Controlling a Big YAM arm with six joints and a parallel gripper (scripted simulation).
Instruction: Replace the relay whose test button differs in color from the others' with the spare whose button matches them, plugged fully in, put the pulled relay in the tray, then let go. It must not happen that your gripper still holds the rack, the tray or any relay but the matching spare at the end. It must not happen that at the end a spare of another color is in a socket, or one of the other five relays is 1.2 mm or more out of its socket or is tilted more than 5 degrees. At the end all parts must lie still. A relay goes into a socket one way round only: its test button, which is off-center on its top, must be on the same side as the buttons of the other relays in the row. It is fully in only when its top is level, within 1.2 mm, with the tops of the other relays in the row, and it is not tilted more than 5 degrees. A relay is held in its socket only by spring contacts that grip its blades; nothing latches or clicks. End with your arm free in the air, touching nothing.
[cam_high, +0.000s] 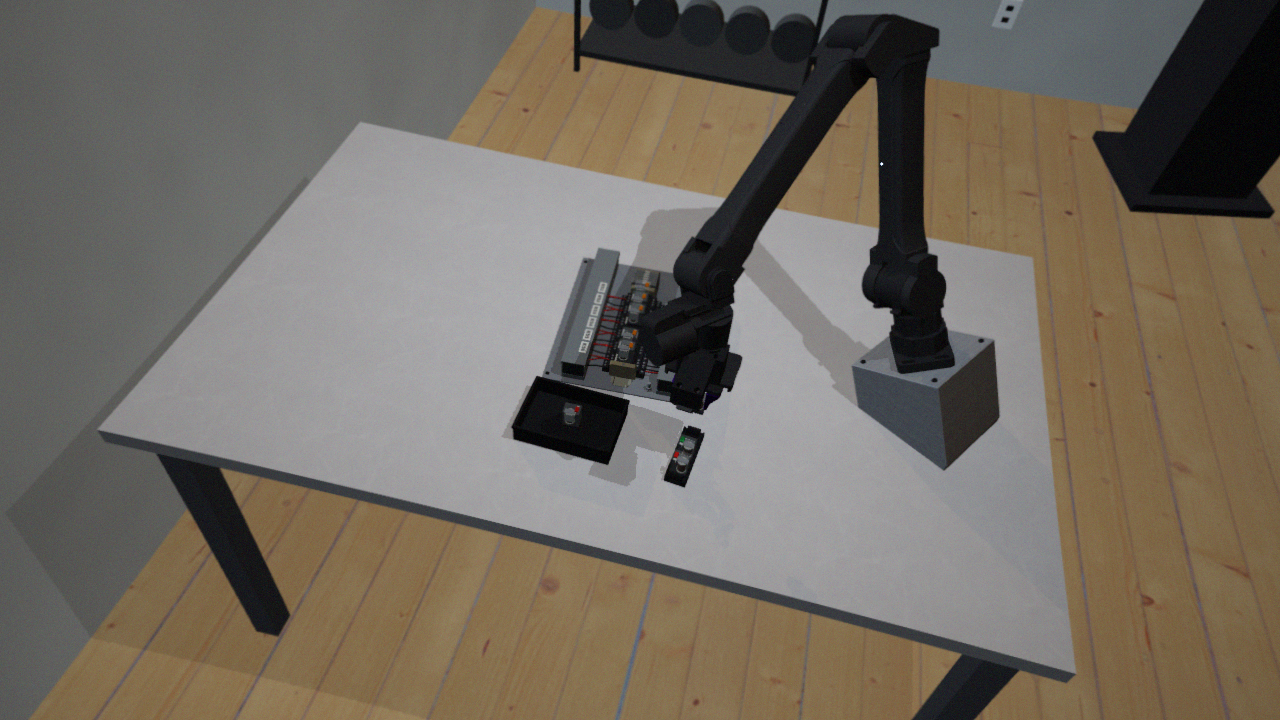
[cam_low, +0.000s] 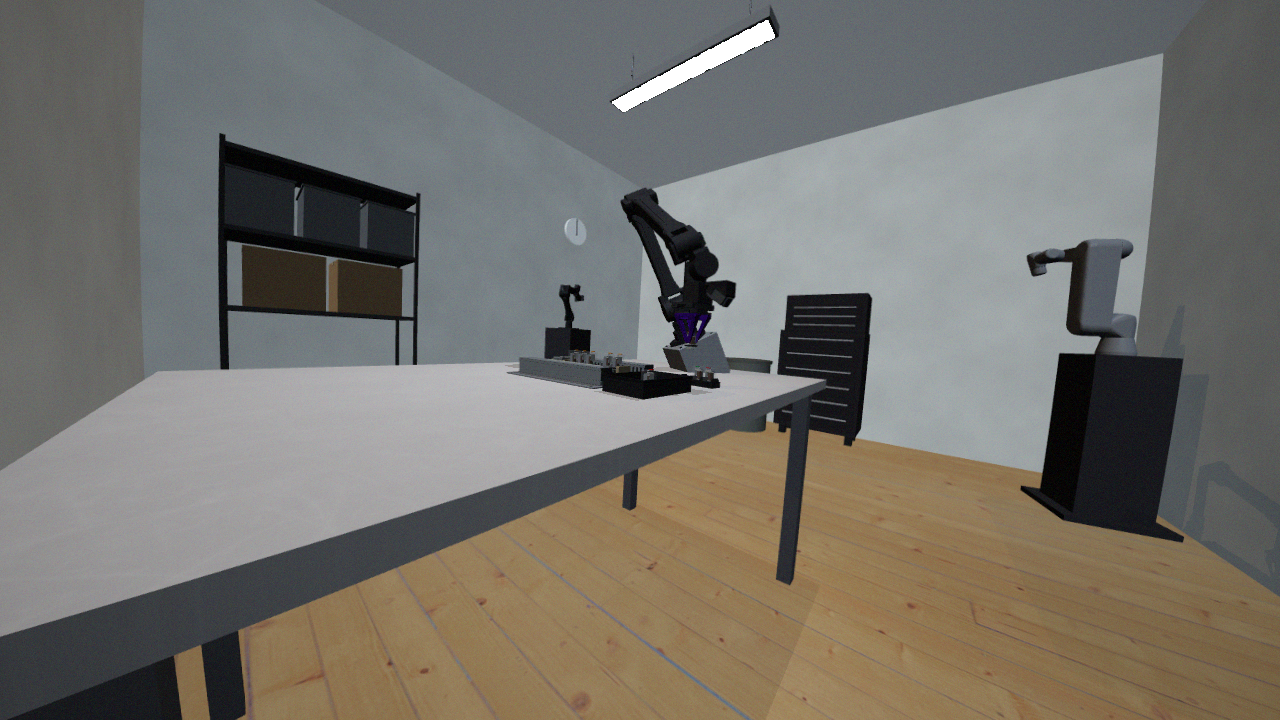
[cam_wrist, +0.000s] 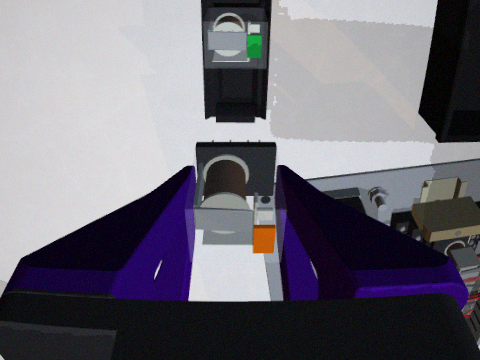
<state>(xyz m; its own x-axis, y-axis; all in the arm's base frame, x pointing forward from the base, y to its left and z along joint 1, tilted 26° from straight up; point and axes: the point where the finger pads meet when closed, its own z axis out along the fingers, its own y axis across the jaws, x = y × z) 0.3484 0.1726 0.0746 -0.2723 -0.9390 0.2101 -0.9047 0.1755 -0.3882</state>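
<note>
Now: the grey panel 100 mm ahead of my hand, 260 mm to the right of it and 110 mm below it.
</note>
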